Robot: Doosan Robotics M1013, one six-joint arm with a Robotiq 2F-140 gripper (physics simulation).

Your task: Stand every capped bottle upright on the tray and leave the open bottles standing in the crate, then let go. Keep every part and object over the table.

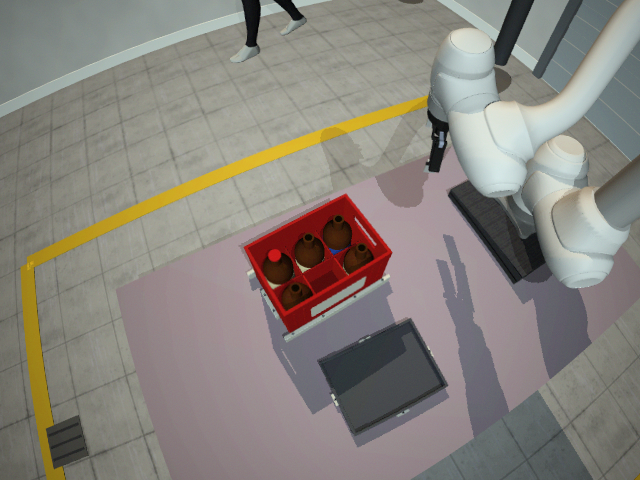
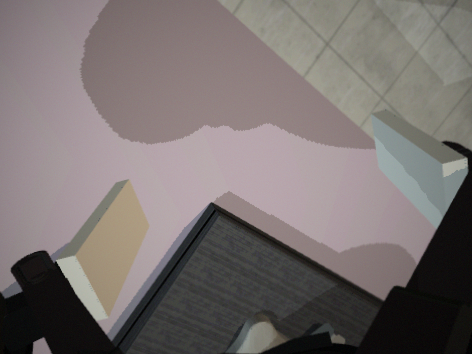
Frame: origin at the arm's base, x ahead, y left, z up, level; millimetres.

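Seen in the pictures: gripper, fingertip midpoint: [image 1: 430, 148] [image 2: 252, 173]; arm's base, origin of the base link: [image 1: 527, 207].
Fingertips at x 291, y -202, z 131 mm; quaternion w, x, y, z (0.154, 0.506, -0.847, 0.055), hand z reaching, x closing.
Observation:
Pixels of each thing's middle, then the offset from my fingertips to it. "pt": a spot on its surface instead. Level surfaces: height alone.
- red crate, surface spot: [image 1: 376, 271] pt dx +259, dy +251, dz -81 mm
- brown bottle, body centre: [image 1: 278, 268] dx +475, dy +160, dz -100 mm
- dark tray, surface spot: [image 1: 395, 390] pt dx +303, dy +521, dz -180 mm
- pink table, its level: dz -186 mm
A red crate [image 1: 376, 271] stands on the table. One brown bottle [image 1: 278, 270] with a red cap stands upright in its back-left compartment. Four brown bottles show open necks: back middle [image 1: 309, 251], back right [image 1: 337, 235], front right [image 1: 357, 259] and front left [image 1: 296, 296]. A bit of blue shows below the back-right bottle. The front middle compartment holds no bottle. The dark tray [image 1: 395, 390] lies in front of the crate with no bottle on it. My gripper [image 1: 433, 169] [image 2: 252, 173] is open and empty, above the table's back edge, right of the crate, apart from every bottle.
The pink table [image 1: 196, 372] [image 2: 40, 120] carries the crate and tray. A dark rectangular base plate [image 1: 485, 227] [image 2: 235, 270] lies under the arm at the right. Light rails [image 1: 336, 308] run along the crate's foot, and small light brackets sit around the tray's sides.

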